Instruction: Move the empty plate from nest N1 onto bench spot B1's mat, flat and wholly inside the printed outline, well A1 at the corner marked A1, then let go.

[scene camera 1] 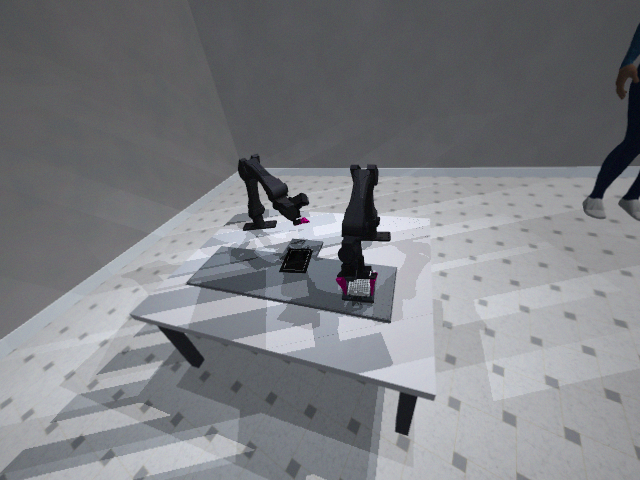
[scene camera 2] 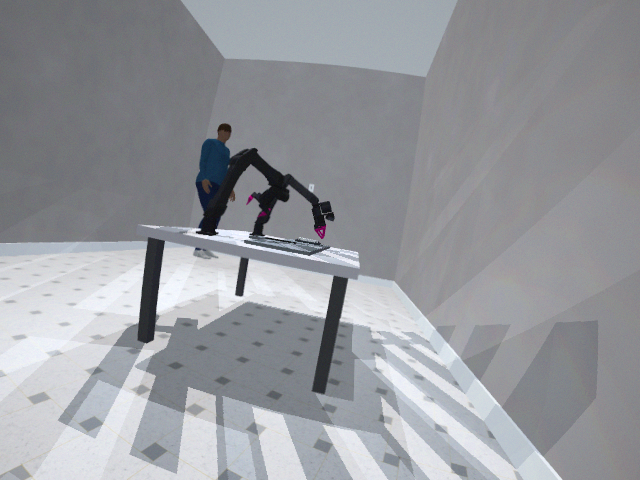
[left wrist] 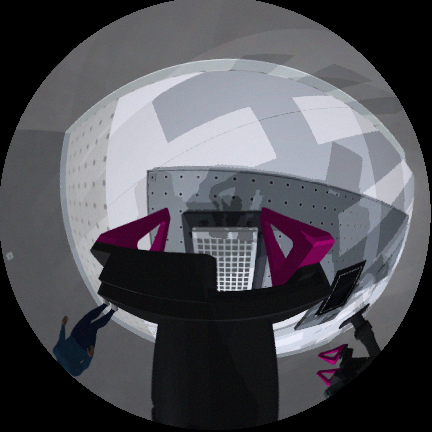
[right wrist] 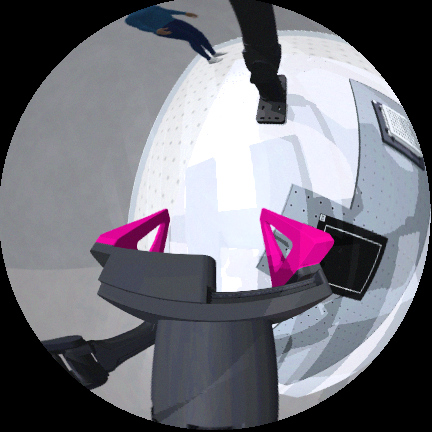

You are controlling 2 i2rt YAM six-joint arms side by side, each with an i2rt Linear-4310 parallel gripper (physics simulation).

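Pixels of known places: left gripper, fingertip midpoint: [scene camera 1: 358, 294] [scene camera 2: 322, 237] [left wrist: 214, 212]; right gripper, fingertip midpoint: [scene camera 1: 307, 213] [scene camera 2: 252, 210] [left wrist: 317, 363] [right wrist: 214, 213]; left arm's base at its link origin: [scene camera 1: 370, 236] [scene camera 2: 257, 235] [right wrist: 273, 95]; right arm's base at its link origin: [scene camera 1: 260, 226] [scene camera 2: 207, 233] [left wrist: 354, 315].
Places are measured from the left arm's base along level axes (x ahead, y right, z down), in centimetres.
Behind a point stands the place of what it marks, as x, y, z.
Note:
The white gridded plate [scene camera 1: 358, 287] {38.2, 2.7, -3.4} [left wrist: 232, 250] {38.8, 3.6, -3.9} [right wrist: 400, 122] sits in the dark nest [left wrist: 188, 231] {40.8, -2.6, -2.5} on the perforated board. My left gripper [scene camera 1: 357, 284] {44.4, 1.9, -6.4} [scene camera 2: 320, 232] {44.4, 1.9, -6.4} [left wrist: 214, 212] {44.4, 1.9, -6.4} is open, pointing down, with one finger on either side of the plate; its body hides the plate's near end in the left wrist view. Nothing is held. The black mat [scene camera 1: 296, 259] {21.6, 33.7, -1.5} [left wrist: 341, 290] {22.3, 33.2, -1.5} [right wrist: 355, 260] {23.7, 32.7, -1.5} with a white printed outline lies left of the plate in scene camera 1; a small corner label [right wrist: 322, 217] {13.9, 27.8, -1.5} shows. My right gripper [scene camera 1: 302, 221] {1.9, 31.0, -15.2} [left wrist: 317, 363] {1.9, 31.0, -15.2} [right wrist: 214, 213] {1.9, 31.0, -15.2} is open and empty, raised behind the mat.
The dark perforated board [scene camera 1: 242, 271] {31.6, 57.6, -1.3} [left wrist: 165, 185] {47.5, -6.1, -1.3} lies across the white table [scene camera 1: 206, 315] {55.8, 62.2, 0.0}. A smaller grey perforated plate [scene camera 1: 316, 246] {11.1, 26.2, -1.3} [right wrist: 302, 197] {9.4, 25.6, -1.3} lies partly under the black mat. The left arm's base [right wrist: 271, 112] {0.4, 7.3, -1.0} stands behind the nest. A person [scene camera 2: 212, 165] [right wrist: 175, 30] stands beyond the table.

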